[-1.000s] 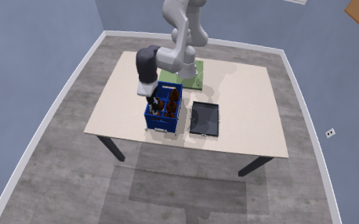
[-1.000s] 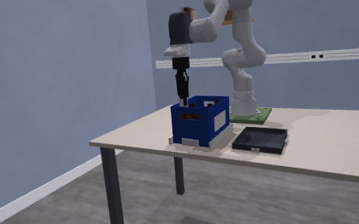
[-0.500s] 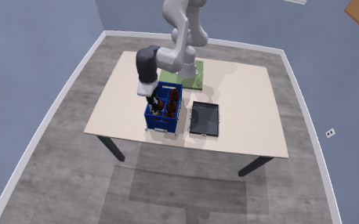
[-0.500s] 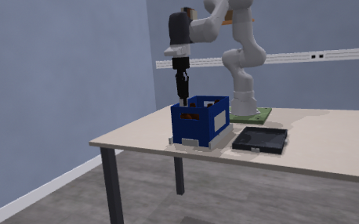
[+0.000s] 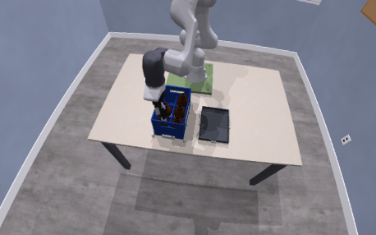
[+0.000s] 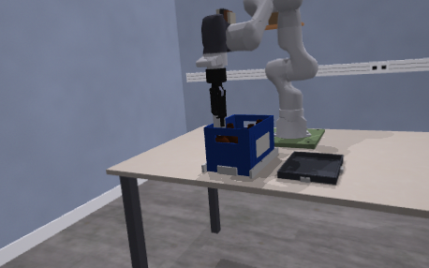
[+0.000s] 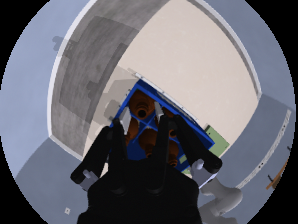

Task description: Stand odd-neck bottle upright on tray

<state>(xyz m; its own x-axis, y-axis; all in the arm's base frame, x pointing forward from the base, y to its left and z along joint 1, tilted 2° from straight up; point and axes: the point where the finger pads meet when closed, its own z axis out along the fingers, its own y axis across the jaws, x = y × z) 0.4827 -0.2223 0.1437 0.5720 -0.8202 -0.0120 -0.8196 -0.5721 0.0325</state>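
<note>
My gripper is now 9 cm above the blue crate, 8 cm past it and 6 cm to the right of it. Also, from my hand: dark tray: 34 cm to the left, 16 cm below, 4 cm behind; bottle: 16 cm behind, 12 cm to the left, 9 cm below.
</note>
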